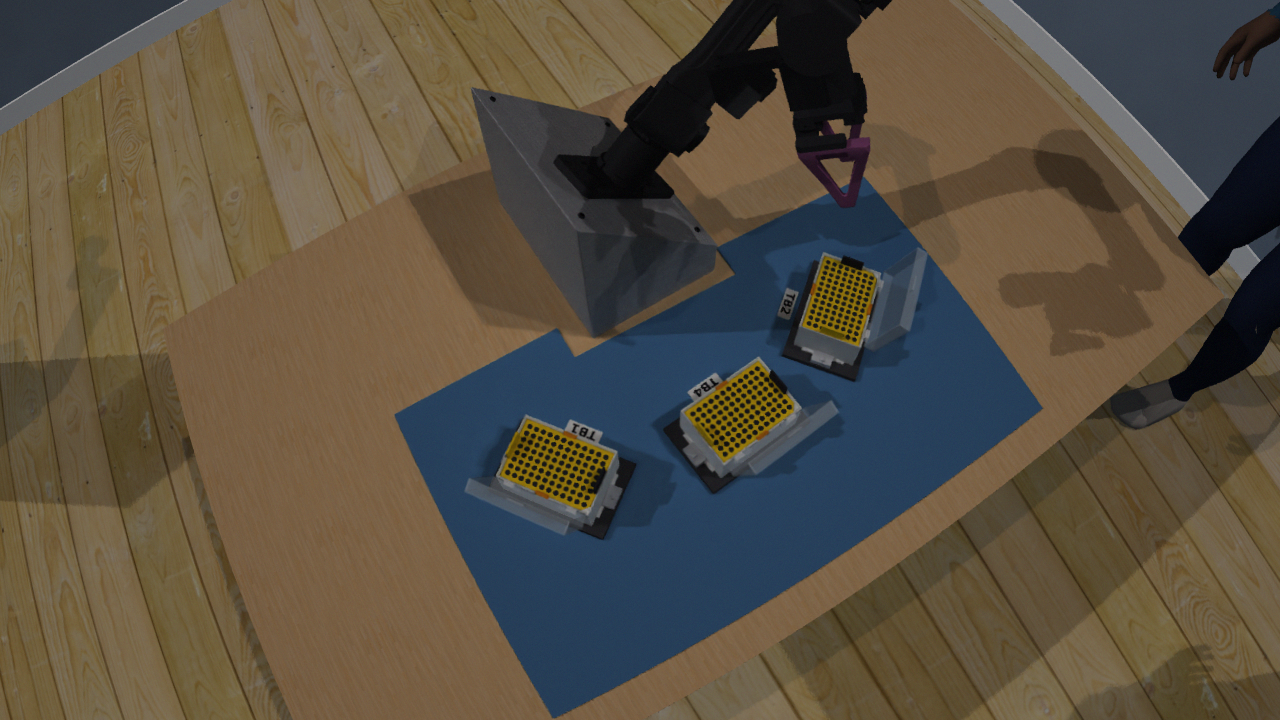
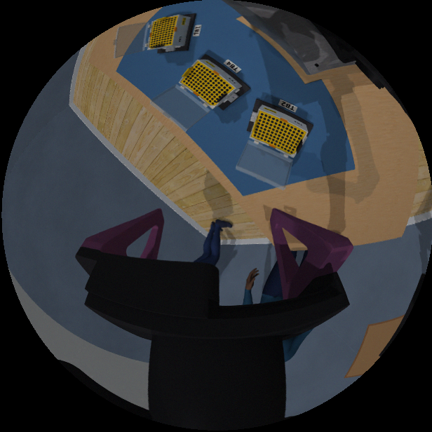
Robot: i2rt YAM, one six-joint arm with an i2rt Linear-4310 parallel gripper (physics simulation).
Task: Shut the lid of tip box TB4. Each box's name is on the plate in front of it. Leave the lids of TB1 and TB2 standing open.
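Pixels of known places: gripper, fingertip midpoint: (image 1: 848,182); arm's base, origin of the base link: (image 1: 615,180).
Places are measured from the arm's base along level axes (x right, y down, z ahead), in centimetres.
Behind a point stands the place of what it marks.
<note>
Tip box TB4 (image 1: 741,410) {z 30.9, x 5.4, y 9.0 cm} (image 2: 207,84) stands in the middle of the three boxes, its yellow tip rack showing. Its clear lid (image 1: 793,437) {z 39.0, x 6.0, y 0.3 cm} (image 2: 183,107) stands open on the side away from its name plate (image 1: 706,386) {z 24.3, x 4.9, y 14.4 cm} (image 2: 232,65). Tip box TB2 (image 1: 837,304) {z 28.0, x -14.1, y 8.9 cm} (image 2: 278,132) has its clear lid (image 1: 898,300) {z 33.7, x -19.0, y 5.1 cm} (image 2: 265,164) open. Tip box TB1 (image 1: 557,465) {z 22.7, x 26.6, y 9.0 cm} (image 2: 169,33) has its lid (image 1: 516,506) {z 26.5, x 33.7, y 0.3 cm} (image 2: 131,39) open. My gripper (image 1: 845,202) {z 26.7, x -9.7, y -19.4 cm} (image 2: 216,214) is open and empty, in the air beyond TB2 and apart from all boxes.
The blue mat (image 1: 760,573) {z 47.2, x 15.5, y 14.7 cm} (image 2: 320,145) lies under the boxes on the wooden table (image 1: 295,429) {z -5.9, x 52.8, y 14.9 cm} (image 2: 390,150). The grey arm base (image 1: 572,232) {z 8.4, x 11.8, y -8.8 cm} (image 2: 305,47) stands at the mat's notched edge. A person (image 1: 1244,223) (image 2: 212,245) stands beyond the table edge.
</note>
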